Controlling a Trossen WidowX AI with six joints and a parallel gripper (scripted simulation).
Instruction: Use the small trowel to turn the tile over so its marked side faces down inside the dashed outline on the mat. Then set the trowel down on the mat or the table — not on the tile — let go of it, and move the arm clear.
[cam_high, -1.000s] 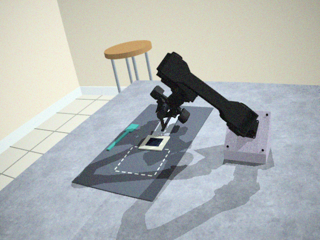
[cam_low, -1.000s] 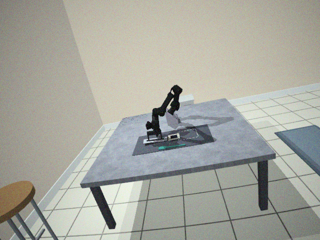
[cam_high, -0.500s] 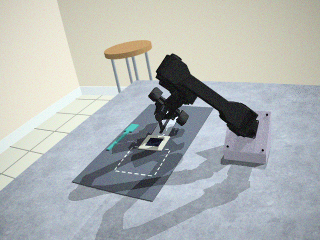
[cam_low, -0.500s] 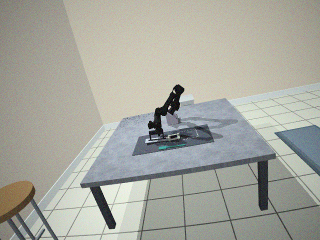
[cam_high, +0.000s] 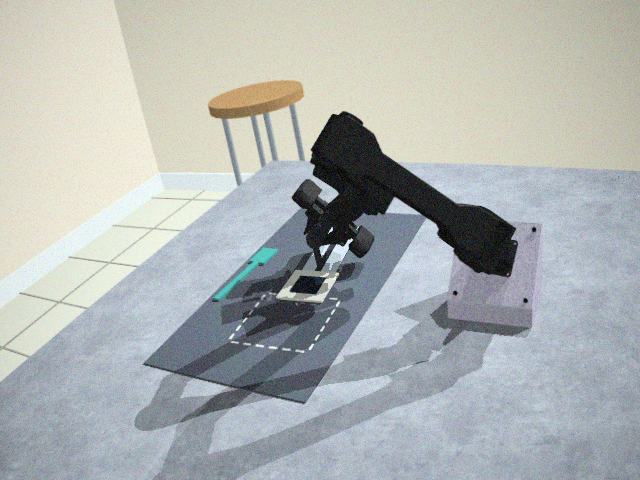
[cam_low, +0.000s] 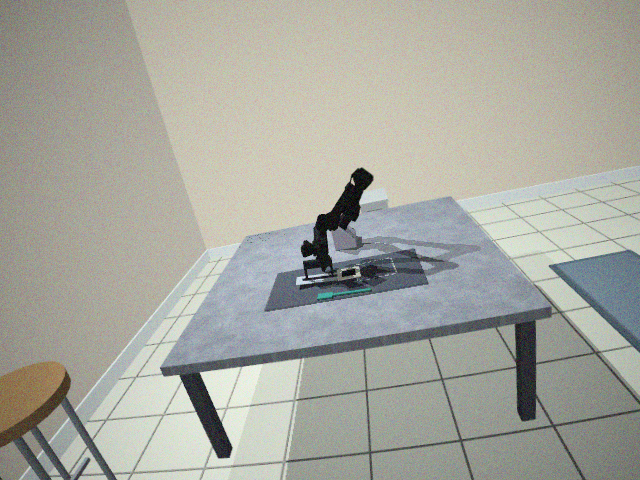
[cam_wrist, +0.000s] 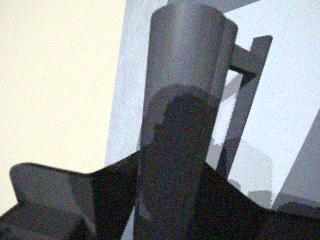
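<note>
Right now my gripper tip is 4 cm past the cream tile, 10 cm to the right of it and 5 cm above it. Round my gripper tip: teal trowel 13 cm ahead, 7 cm to the left, 5 cm below; then dark mat 1 cm behind, 8 cm to the left, 8 cm below.
</note>
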